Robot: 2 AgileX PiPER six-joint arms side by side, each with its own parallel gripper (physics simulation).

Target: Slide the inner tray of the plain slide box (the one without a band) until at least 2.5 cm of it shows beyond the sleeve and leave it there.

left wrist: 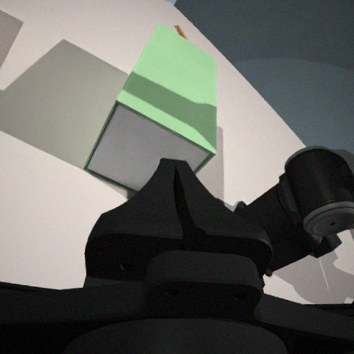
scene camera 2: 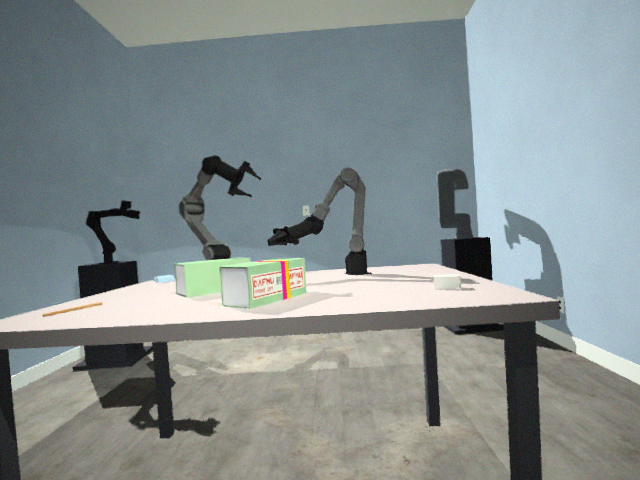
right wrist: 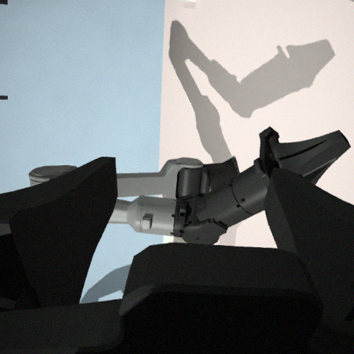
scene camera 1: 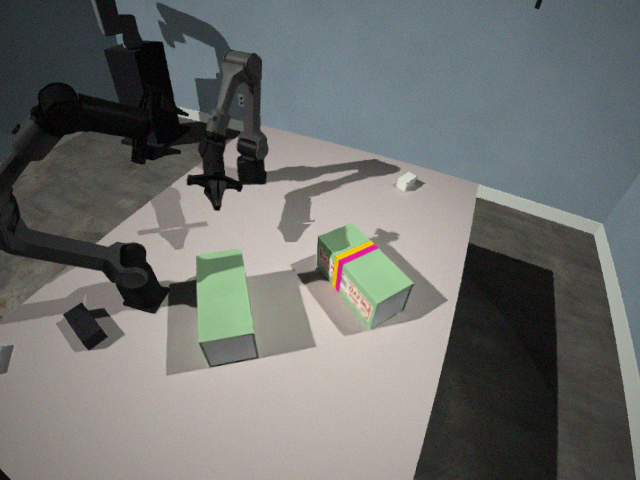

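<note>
The plain green slide box [scene camera 1: 222, 297] [scene camera 2: 211, 277] [left wrist: 175, 65] lies on the table with no band. Its grey inner tray end [scene camera 1: 231, 349] [left wrist: 145, 145] looks flush with the sleeve at the ends that show. The green box with the pink and yellow band [scene camera 1: 385, 276] [scene camera 2: 268, 281] lies apart from it, at the right in scene camera 1. My left gripper [scene camera 1: 217, 207] [scene camera 2: 269, 241] [left wrist: 171, 175] is shut and empty, above the table off one end of the plain box; its tips overlap the tray face in the left wrist view. My right gripper [scene camera 2: 255, 187] is open and empty, raised high.
A white block [scene camera 1: 406, 181] [scene camera 2: 447, 282] lies toward the far table edge in scene camera 1. A dark block [scene camera 1: 85, 326] lies left of the plain box. An orange stick [scene camera 2: 72, 309] [left wrist: 181, 32] and a light blue item [scene camera 2: 164, 278] are on the table.
</note>
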